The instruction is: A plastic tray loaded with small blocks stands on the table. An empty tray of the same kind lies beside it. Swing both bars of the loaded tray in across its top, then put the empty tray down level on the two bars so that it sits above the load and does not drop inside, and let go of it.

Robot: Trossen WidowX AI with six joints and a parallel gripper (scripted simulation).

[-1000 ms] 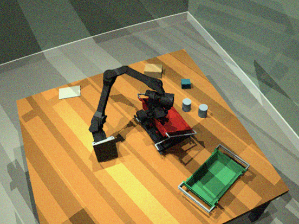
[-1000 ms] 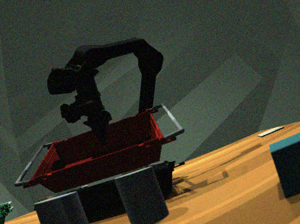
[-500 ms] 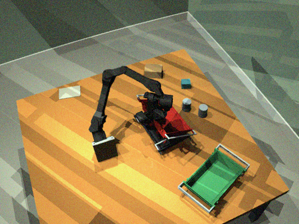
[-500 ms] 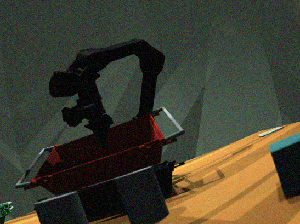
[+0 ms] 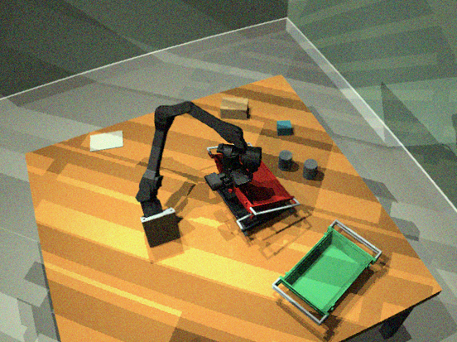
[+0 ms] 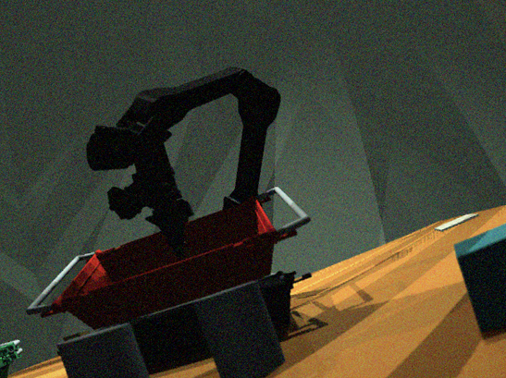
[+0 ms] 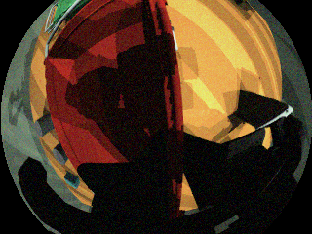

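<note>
Right now my gripper tip is 90 mm short of the red tray and 10 mm to the right of it. Round my gripper tip: white sheet: 370 mm behind, 570 mm to the left, 130 mm below; then small crate: 390 mm behind, 490 mm to the right, 120 mm below; then teal cube: 370 mm ahead, 290 mm to the left, 110 mm below.
</note>
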